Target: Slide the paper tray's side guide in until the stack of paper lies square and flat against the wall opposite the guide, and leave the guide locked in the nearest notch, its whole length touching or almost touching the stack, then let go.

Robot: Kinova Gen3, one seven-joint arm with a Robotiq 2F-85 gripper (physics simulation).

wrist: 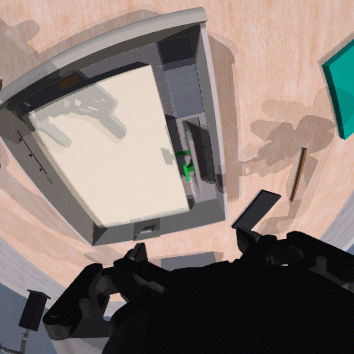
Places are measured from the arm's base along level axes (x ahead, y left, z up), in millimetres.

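Where they show: gripper, fingertip midpoint: (191,245).
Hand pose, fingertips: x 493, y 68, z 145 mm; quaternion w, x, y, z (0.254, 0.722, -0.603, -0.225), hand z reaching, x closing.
Observation:
After its pixels a point has its place.
The grey paper tray (216,165) {x 491, y 2, z 1 mm} lies at a slant in the upper left and middle of the wrist view. A cream stack of paper (110,160) {x 487, y 178, z -14 mm} lies inside, its left edge near the left wall; whether it touches is unclear. The side guide (193,150) {x 528, y 51, z 24 mm}, a thin upright grey plate with a green latch part (188,170) {x 491, y 52, z 17 mm}, stands to the right of the stack. A strip of tray floor shows between guide and stack. Whether the guide sits in a notch cannot be told. My gripper (191,245) {x 493, y 68, z 145 mm} is open and empty, its fingertips below the tray's near wall in the view.
A teal block (342,90) {x 657, y -255, z -37 mm} lies at the right edge. A thin brown stick (298,175) {x 439, y -252, z -49 mm} and a dark flat rectangular piece (256,210) {x 320, y -170, z -47 mm} lie right of the tray, the latter close to my right finger. A dark box on a thin post (34,310) shows at lower left.

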